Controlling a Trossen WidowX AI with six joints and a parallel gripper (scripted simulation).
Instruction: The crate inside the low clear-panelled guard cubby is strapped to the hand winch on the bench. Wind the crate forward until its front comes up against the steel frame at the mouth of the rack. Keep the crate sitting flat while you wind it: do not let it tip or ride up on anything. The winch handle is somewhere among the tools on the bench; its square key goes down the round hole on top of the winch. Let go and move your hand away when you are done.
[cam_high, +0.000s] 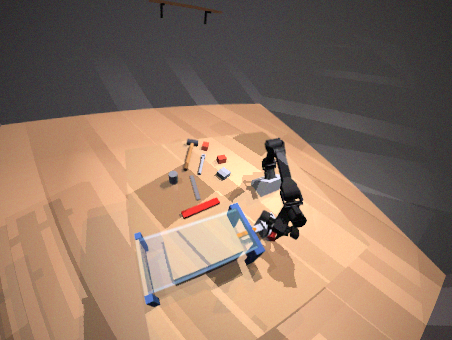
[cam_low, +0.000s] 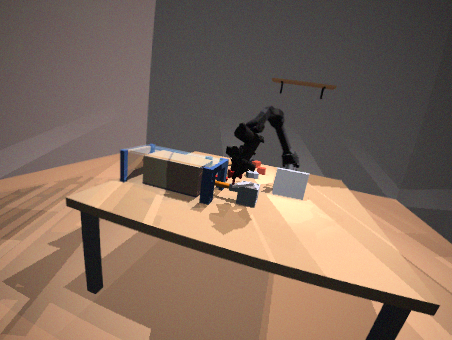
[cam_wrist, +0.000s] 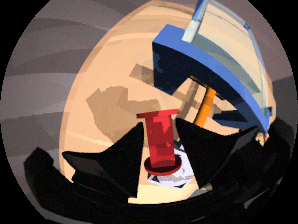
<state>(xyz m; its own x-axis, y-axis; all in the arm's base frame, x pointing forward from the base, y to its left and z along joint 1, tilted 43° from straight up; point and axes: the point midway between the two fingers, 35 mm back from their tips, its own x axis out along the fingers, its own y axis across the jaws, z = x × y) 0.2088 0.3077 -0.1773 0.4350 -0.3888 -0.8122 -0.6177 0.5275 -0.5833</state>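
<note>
The red grip is 10 mm to the right of my gripper tip and 10 mm behind it. The rest, counted from my gripper tip: blue frame 90 mm ahead, 80 mm to the right, 30 mm below; then grey winch 100 mm to the right, 100 mm below, 80 mm behind; then winch handle 40 mm to the right, 30 mm below, 30 mm behind.
</note>
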